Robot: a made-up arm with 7 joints. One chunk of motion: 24 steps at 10 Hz.
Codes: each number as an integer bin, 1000 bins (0 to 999) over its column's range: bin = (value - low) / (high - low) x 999, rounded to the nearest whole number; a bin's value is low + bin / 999 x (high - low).
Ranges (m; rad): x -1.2..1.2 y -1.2..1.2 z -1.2..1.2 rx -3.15..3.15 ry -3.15..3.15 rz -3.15..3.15
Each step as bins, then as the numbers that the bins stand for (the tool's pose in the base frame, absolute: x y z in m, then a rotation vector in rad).
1 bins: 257 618 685 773 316 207
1 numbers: -0.5826 0.2847 0.4456 1.7248 -1.1572 -1.8446
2 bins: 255 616 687 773 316 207
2 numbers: -0.5874 0.2799 0.4505 1.7248 -1.1572 -1.8446
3 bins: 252 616 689 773 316 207
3 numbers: -0.5946 0.2799 0.4553 1.7248 -1.1572 -1.8446
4 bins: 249 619 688 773 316 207
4 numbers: -0.6018 0.2871 0.4529 1.7248 -1.1572 -1.8446
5 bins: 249 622 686 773 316 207
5 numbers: -0.6018 0.2943 0.4480 1.7248 -1.1572 -1.8446
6 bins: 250 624 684 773 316 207
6 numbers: -0.5994 0.2991 0.4432 1.7248 -1.1572 -1.8446
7 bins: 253 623 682 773 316 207
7 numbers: -0.5922 0.2967 0.4384 1.7248 -1.1572 -1.8446
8 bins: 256 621 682 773 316 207
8 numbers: -0.5850 0.2919 0.4384 1.7248 -1.1572 -1.8446
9 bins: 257 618 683 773 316 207
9 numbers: -0.5826 0.2847 0.4408 1.7248 -1.1572 -1.8446
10 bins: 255 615 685 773 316 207
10 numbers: -0.5874 0.2775 0.4456 1.7248 -1.1572 -1.8446
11 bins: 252 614 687 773 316 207
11 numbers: -0.5946 0.2751 0.4505 1.7248 -1.1572 -1.8446
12 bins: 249 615 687 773 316 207
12 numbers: -0.6018 0.2775 0.4505 1.7248 -1.1572 -1.8446
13 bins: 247 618 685 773 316 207
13 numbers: -0.6066 0.2847 0.4456 1.7248 -1.1572 -1.8446
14 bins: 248 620 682 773 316 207
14 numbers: -0.6042 0.2895 0.4384 1.7248 -1.1572 -1.8446
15 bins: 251 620 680 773 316 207
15 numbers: -0.5970 0.2895 0.4336 1.7248 -1.1572 -1.8446
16 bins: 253 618 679 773 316 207
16 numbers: -0.5922 0.2847 0.4312 1.7248 -1.1572 -1.8446
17 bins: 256 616 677 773 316 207
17 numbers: -0.5850 0.2799 0.4264 1.7248 -1.1572 -1.8446
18 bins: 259 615 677 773 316 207
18 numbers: -0.5778 0.2775 0.4264 1.7248 -1.1572 -1.8446
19 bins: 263 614 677 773 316 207
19 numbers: -0.5682 0.2751 0.4264 1.7248 -1.1572 -1.8446
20 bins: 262 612 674 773 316 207
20 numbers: -0.5706 0.2703 0.4192 1.7248 -1.1572 -1.8446
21 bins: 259 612 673 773 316 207
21 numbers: -0.5778 0.2703 0.4168 1.7248 -1.1572 -1.8446
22 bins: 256 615 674 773 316 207
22 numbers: -0.5850 0.2775 0.4192 1.7248 -1.1572 -1.8446
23 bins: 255 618 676 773 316 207
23 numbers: -0.5874 0.2847 0.4240 1.7248 -1.1572 -1.8446
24 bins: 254 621 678 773 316 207
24 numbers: -0.5898 0.2919 0.4288 1.7248 -1.1572 -1.8446
